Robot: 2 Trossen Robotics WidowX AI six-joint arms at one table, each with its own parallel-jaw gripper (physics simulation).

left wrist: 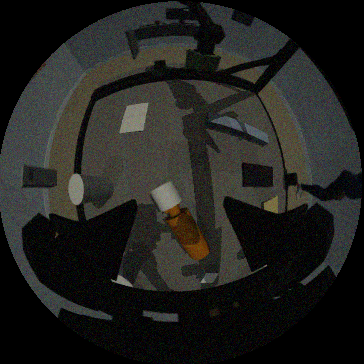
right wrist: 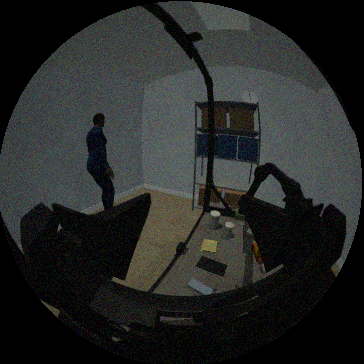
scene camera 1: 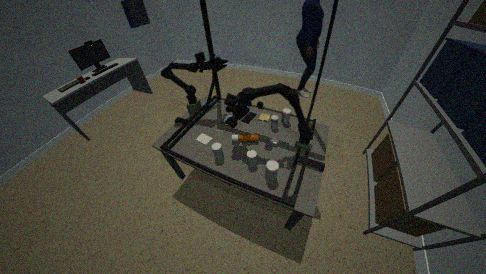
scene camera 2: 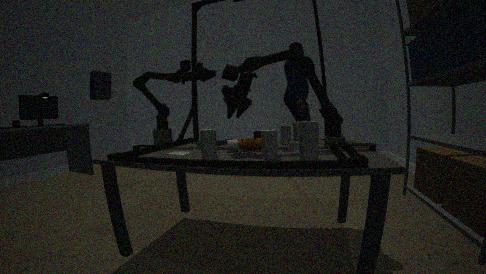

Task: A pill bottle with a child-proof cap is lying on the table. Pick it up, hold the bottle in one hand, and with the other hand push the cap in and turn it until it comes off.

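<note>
The orange pill bottle (scene camera 1: 248, 138) (scene camera 2: 251, 144) (left wrist: 189, 232) (right wrist: 257, 252) lies on its side on the table (scene camera 2: 225, 164). Its white cap (scene camera 1: 235, 138) (scene camera 2: 233, 143) (left wrist: 166, 196) is on and faces the picture's left in both scene views. My left gripper (scene camera 1: 231, 117) (scene camera 2: 234, 116) (left wrist: 180, 202) is open and empty, pointing down above the table, with the bottle below and between its fingers in the left wrist view. My right gripper (scene camera 1: 225, 63) (scene camera 2: 214, 74) (right wrist: 197, 198) is open and empty, high over the table's far left side. In the right wrist view its finger hides part of the bottle.
White-topped grey containers stand in front of the bottle (scene camera 1: 218, 154) (scene camera 1: 252, 161) (scene camera 1: 271, 175) and behind it (scene camera 1: 275, 123) (scene camera 1: 286, 117). A black slab (left wrist: 257, 175), a yellow note (left wrist: 271, 204), a bluish bar (left wrist: 240, 129), white paper (left wrist: 134, 118) and a small pale block (left wrist: 209, 278) lie around.
</note>
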